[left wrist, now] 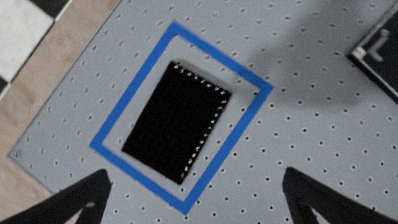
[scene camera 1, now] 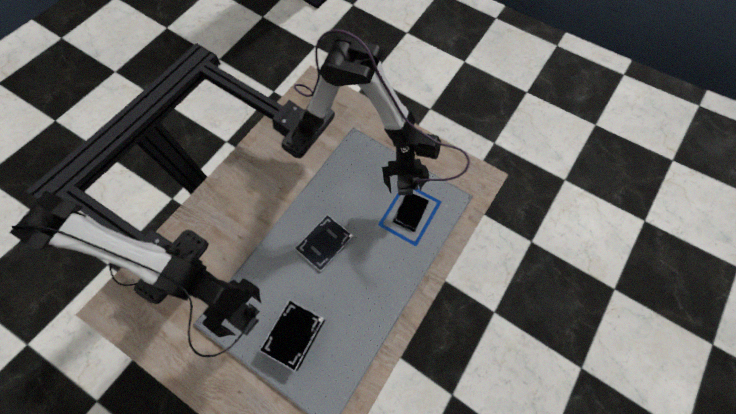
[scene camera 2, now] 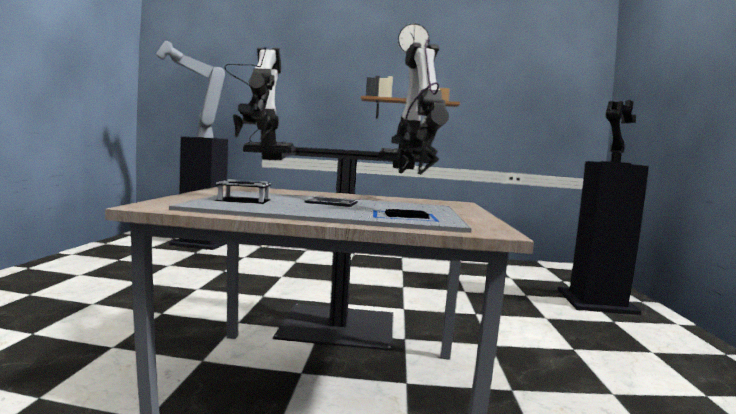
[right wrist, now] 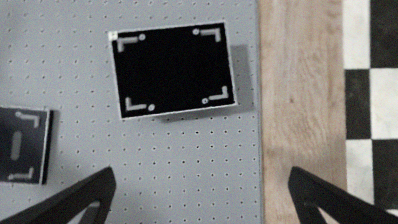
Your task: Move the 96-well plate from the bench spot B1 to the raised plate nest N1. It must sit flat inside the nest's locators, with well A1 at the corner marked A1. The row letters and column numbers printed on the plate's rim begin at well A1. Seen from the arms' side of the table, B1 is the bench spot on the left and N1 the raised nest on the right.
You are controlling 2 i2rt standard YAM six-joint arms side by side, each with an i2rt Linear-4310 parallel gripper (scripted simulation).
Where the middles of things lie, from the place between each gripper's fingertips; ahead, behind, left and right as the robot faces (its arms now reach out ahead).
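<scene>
96-well plate (scene camera 1: 410,212): 40 mm ahead of my left hand (scene camera 1: 405,190), 130 mm below it.
My right hand (scene camera 2: 248,138): 210 mm above the 96-well plate, 140 mm short of it, 590 mm to the right of it.
</scene>
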